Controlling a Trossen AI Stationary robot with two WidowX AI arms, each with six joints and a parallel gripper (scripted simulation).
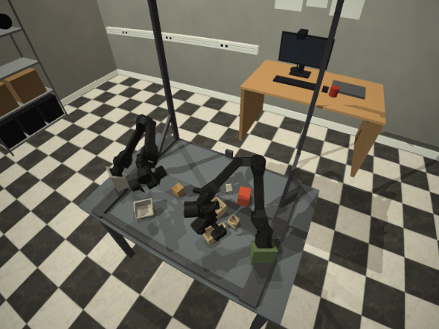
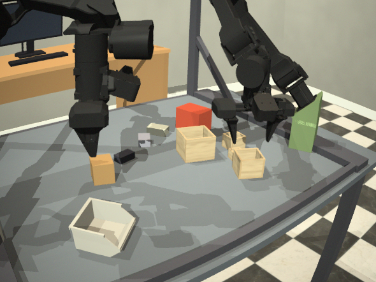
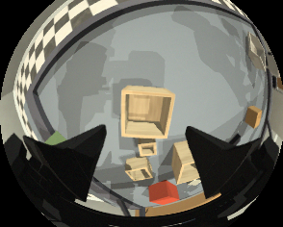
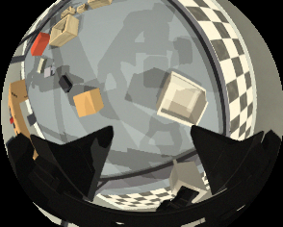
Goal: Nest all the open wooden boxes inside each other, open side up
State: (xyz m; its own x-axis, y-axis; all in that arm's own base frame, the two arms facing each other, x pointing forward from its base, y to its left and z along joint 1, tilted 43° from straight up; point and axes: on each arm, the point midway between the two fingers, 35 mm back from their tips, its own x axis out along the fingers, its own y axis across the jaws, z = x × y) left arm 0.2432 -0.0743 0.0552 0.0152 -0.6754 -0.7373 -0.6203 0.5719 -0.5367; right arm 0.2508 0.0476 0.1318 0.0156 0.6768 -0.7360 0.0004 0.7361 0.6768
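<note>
Now: the orange cube 130 mm behind my right hand, 60 mm to the left of it and 160 mm below it. Round my right hand: white bin (70 mm ahead, 30 mm to the right, 160 mm below); then black block (190 mm behind, 150 mm to the left, 180 mm below); then grey piece (240 mm behind, 240 mm to the left, 170 mm below).
</note>
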